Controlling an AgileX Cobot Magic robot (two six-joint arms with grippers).
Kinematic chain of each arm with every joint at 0, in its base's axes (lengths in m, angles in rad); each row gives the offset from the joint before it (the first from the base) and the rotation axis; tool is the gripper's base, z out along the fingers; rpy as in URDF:
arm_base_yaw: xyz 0 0 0.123 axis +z
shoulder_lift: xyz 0 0 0 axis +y
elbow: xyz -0.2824 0 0.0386 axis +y
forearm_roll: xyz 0.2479 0 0.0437 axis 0.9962 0 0.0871
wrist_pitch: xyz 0 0 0 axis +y
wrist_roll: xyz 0.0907 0 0.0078 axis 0.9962 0 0.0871
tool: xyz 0 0 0 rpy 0 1.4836 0
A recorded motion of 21 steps. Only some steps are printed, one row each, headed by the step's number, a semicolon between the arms.
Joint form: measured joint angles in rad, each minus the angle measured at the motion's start. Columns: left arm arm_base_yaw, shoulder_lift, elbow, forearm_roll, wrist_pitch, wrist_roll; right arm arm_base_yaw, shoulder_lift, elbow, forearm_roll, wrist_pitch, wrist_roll.
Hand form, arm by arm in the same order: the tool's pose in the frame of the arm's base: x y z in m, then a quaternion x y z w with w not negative. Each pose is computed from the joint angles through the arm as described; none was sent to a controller.
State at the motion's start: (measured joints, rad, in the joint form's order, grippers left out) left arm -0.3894 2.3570 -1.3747 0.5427 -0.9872 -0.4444; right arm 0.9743 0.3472 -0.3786 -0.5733 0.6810 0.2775
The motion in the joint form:
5: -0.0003 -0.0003 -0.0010 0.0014 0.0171 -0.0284; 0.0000 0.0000 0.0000 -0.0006 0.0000 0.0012
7: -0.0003 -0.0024 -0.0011 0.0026 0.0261 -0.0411; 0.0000 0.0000 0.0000 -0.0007 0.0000 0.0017
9: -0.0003 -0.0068 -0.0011 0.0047 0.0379 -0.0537; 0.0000 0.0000 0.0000 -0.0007 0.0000 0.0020
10: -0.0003 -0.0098 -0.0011 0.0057 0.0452 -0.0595; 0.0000 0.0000 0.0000 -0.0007 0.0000 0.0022
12: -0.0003 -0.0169 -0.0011 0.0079 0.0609 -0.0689; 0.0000 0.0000 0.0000 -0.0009 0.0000 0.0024
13: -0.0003 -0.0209 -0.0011 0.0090 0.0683 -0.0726; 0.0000 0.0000 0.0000 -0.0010 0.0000 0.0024
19: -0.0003 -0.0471 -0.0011 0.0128 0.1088 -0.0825; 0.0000 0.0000 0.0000 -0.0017 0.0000 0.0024
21: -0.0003 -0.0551 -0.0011 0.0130 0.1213 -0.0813; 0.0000 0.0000 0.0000 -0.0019 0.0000 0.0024
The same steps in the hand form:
5: 0.4326 -0.2196 0.1136 0.23841 0.66511 -0.33100 0.62549; 0.0650 0.0403 0.2673 -0.38629 0.75320 0.05923 0.52911
7: 0.4328 -0.2195 0.1138 0.23486 0.66893 -0.33270 0.62184; 0.0650 0.0403 0.2673 -0.38612 0.75328 0.05932 0.52912
9: 0.4329 -0.2194 0.1149 0.23181 0.67287 -0.33364 0.61822; 0.0650 0.0403 0.2673 -0.38600 0.75334 0.05940 0.52911
10: 0.4331 -0.2193 0.1157 0.23043 0.67499 -0.33359 0.61645; 0.0650 0.0403 0.2673 -0.38593 0.75338 0.05945 0.52910
12: 0.4333 -0.2191 0.1177 0.22851 0.67895 -0.33250 0.61340; 0.0650 0.0403 0.2673 -0.38588 0.75338 0.05942 0.52914
13: 0.4334 -0.2190 0.1190 0.22788 0.68049 -0.33176 0.61232; 0.0650 0.0403 0.2673 -0.38589 0.75336 0.05938 0.52916
19: 0.4341 -0.2182 0.1281 0.22686 0.68638 -0.32453 0.61000; 0.0651 0.0402 0.2674 -0.38598 0.75324 0.05910 0.52930
21: 0.4342 -0.2178 0.1309 0.22747 0.68779 -0.32098 0.61006; 0.0651 0.0402 0.2674 -0.38601 0.75320 0.05902 0.52934

